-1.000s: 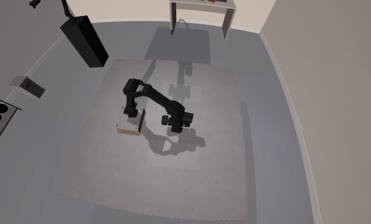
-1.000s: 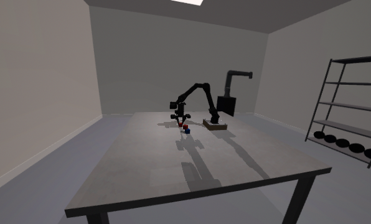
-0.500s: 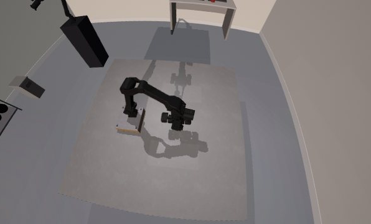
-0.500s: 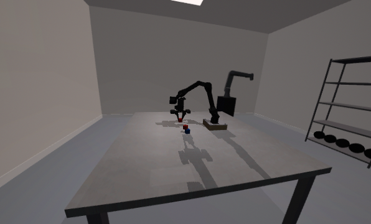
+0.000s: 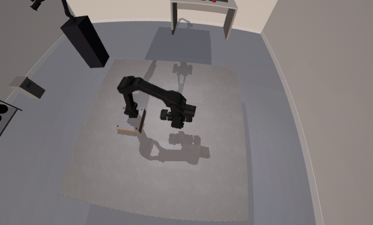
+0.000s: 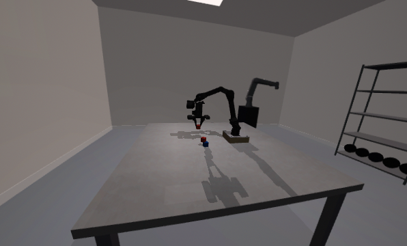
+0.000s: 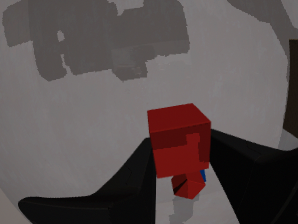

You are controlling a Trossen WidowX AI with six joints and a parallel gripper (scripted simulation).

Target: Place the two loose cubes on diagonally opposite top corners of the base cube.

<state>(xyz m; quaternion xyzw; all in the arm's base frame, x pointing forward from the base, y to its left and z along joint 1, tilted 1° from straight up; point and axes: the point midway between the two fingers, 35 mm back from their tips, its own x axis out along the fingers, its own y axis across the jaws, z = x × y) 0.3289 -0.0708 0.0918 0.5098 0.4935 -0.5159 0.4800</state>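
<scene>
Now: the blue cube 13 cm to the left of my gripper tip, 10 cm below it and 3 cm behind it. Round my gripper tip: red cube (right at my gripper tip).
</scene>
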